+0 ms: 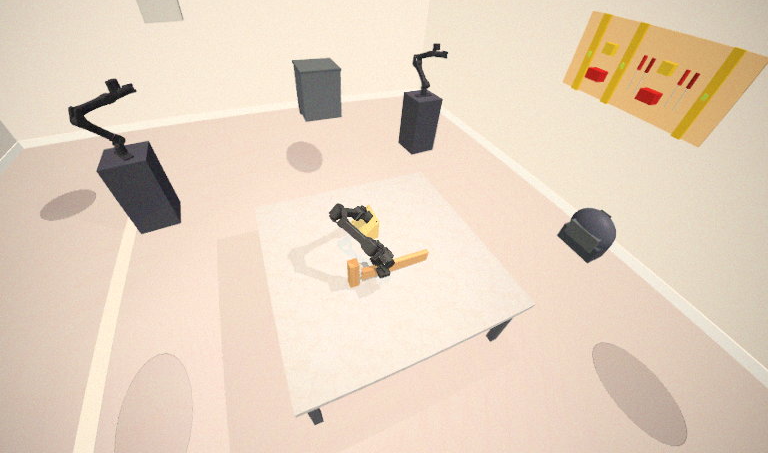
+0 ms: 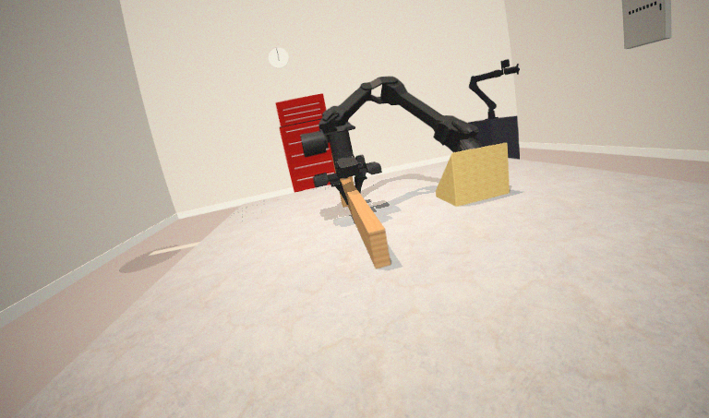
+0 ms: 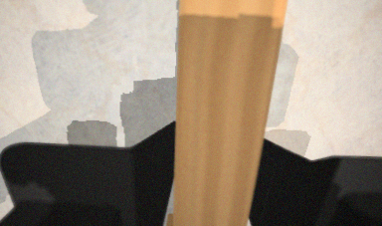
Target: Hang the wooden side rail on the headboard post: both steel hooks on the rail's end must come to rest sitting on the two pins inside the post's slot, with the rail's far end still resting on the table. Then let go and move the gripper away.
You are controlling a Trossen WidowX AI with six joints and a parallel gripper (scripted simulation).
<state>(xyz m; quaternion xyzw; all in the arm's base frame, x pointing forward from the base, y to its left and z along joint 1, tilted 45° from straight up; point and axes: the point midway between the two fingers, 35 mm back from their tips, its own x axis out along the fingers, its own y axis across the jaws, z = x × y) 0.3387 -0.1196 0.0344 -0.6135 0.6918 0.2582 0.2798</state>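
My gripper tip is 14 cm to the left of the headboard post, 4 cm below it and 1 cm past it.
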